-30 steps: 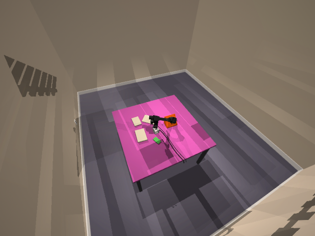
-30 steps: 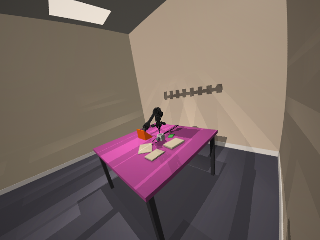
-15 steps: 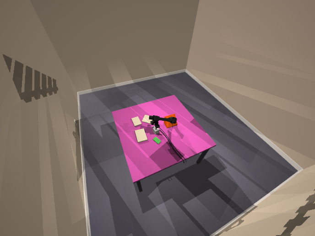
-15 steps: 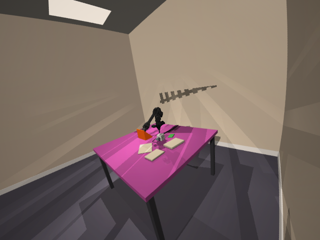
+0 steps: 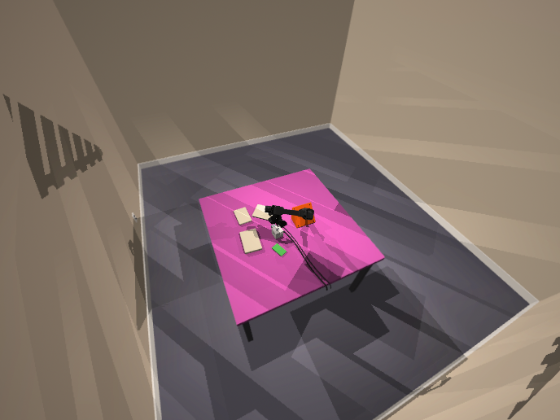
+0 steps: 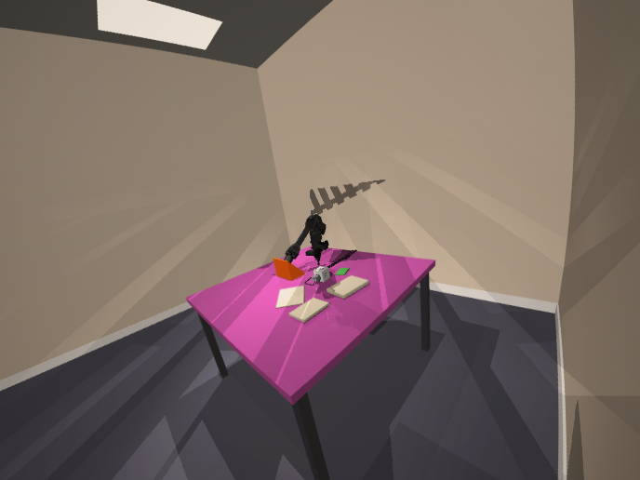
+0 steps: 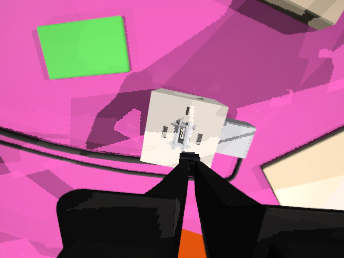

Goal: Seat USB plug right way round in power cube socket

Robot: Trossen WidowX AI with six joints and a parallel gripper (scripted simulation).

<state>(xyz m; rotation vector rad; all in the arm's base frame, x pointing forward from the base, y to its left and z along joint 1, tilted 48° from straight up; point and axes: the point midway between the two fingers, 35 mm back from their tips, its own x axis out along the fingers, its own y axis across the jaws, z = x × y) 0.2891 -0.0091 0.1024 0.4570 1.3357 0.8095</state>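
The dark USB plug is 2 cm below my gripper tip. From my gripper tip the other things lie so: green block: 5 cm ahead, 16 cm to the left, 13 cm below.
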